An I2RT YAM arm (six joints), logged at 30 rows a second.
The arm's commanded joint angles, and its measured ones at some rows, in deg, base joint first. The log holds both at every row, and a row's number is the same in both.
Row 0, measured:
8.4, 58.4, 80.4, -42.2, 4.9, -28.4
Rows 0 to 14, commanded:
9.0, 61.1, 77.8, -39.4, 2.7, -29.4
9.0, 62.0, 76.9, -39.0, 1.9, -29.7
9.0, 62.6, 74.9, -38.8, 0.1, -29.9
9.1, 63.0, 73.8, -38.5, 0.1, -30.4
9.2, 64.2, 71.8, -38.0, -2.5, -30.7
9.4, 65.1, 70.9, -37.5, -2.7, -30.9
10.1, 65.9, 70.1, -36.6, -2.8, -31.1
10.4, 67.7, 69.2, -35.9, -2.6, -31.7
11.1, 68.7, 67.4, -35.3, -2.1, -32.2
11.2, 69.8, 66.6, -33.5, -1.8, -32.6
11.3, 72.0, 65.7, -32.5, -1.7, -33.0
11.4, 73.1, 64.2, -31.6, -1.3, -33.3
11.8, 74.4, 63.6, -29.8, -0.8, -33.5
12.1, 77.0, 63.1, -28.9, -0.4, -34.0
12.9, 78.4, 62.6, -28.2, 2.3, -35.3
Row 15, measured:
11.4, 74.7, 63.8, -34.1, -0.2, -32.4
